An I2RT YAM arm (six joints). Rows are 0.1 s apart.
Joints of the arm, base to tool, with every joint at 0 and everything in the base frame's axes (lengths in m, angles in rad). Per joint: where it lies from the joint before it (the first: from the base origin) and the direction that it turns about. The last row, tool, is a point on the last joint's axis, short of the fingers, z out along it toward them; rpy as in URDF.
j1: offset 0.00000 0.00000 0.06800 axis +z
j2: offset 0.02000 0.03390 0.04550 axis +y
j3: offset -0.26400 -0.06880 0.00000 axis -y
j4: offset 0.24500 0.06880 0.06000 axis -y
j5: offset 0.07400 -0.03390 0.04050 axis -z
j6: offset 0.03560 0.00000 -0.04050 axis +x
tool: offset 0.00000 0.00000 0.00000 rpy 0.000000 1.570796 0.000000
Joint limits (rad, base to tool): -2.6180..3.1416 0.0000..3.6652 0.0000..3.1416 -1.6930..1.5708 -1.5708..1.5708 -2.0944..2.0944
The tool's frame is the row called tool.
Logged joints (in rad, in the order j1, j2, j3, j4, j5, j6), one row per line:
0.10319 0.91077 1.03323 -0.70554 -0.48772 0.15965
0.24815 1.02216 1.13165 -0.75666 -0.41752 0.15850
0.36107 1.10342 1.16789 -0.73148 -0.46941 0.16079
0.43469 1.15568 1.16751 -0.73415 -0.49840 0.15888
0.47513 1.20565 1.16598 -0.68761 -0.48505 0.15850
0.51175 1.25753 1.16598 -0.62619 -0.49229 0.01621
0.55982 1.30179 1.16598 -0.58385 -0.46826 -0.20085
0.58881 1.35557 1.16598 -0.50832 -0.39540 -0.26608
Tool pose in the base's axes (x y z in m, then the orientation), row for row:
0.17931 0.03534 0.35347 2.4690 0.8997 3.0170
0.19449 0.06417 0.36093 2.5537 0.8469 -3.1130
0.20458 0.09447 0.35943 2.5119 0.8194 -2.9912
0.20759 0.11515 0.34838 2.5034 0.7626 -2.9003
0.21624 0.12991 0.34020 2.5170 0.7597 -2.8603
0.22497 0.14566 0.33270 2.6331 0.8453 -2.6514
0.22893 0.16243 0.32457 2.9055 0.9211 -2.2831
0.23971 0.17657 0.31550 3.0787 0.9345 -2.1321
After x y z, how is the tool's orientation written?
As angles about the fixed x, y, z axes (roll, pitch, yaw), in radians.
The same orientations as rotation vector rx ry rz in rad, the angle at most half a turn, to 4 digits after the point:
-0.2255 2.1409 0.6768
-0.3343 2.2137 0.6857
-0.4868 2.2220 0.8049
-0.5846 2.2674 0.8734
-0.6254 2.2699 0.8772
-0.8222 2.1748 0.8342
-1.0784 2.0316 0.7217
-1.1333 1.9766 0.6185

